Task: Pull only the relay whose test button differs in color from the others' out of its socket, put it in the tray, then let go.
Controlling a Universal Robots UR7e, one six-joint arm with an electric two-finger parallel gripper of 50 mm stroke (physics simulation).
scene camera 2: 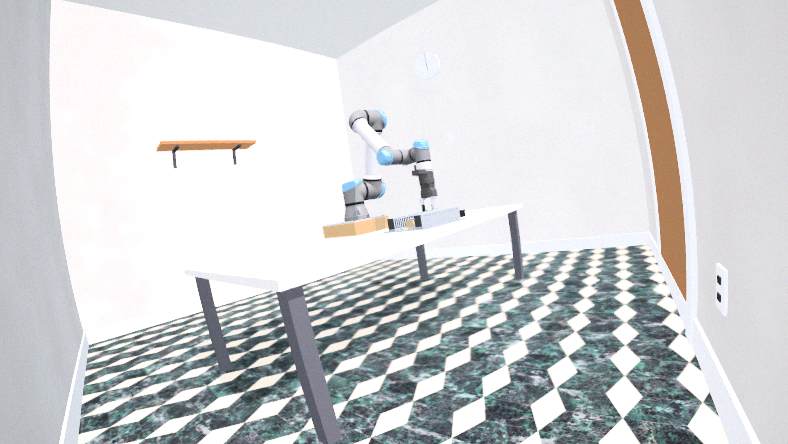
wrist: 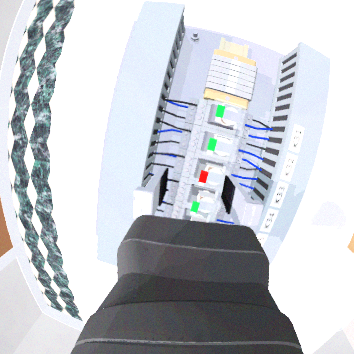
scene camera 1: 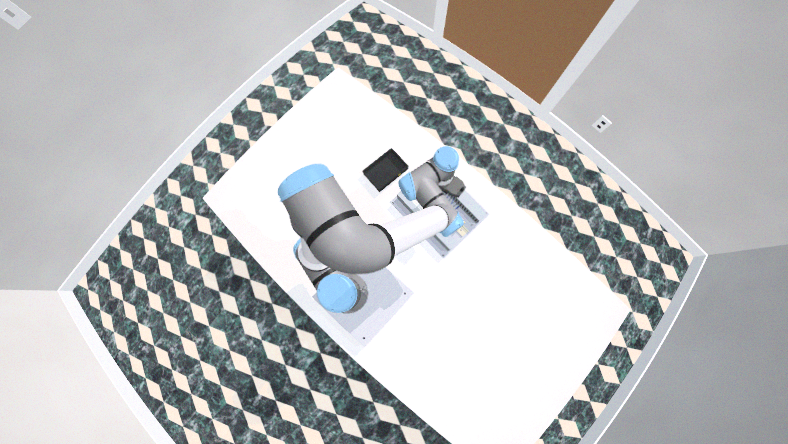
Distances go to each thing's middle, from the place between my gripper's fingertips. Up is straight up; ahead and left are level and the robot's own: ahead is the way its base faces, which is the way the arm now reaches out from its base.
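My hand is 2 cm past the relay panel (wrist: 192, 65), 2 cm to the left of it, and it's 6 cm above the panel as well.
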